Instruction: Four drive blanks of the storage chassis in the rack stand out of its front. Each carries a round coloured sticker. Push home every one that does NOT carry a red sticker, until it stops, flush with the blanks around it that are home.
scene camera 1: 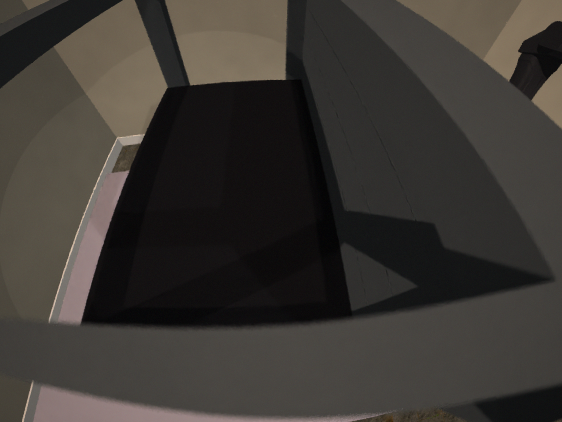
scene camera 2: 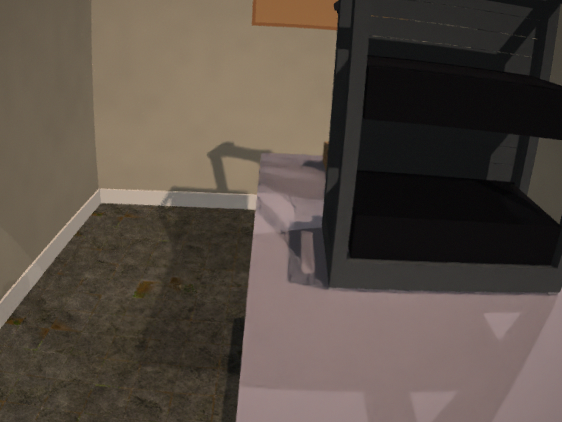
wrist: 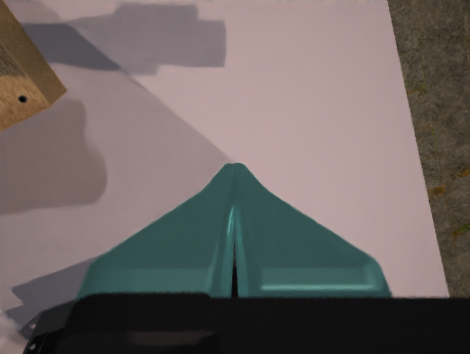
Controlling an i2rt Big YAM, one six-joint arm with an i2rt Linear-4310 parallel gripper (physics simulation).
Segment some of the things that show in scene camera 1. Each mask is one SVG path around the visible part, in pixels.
A rack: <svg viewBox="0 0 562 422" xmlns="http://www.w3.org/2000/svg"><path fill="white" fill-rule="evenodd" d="M135 0L168 88L143 137L119 196L95 269L81 324L0 318L0 422L562 422L562 129L550 117L472 51L396 0L287 0L285 80L238 81L190 85L165 0ZM122 0L49 0L1 23L0 88L60 41Z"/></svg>
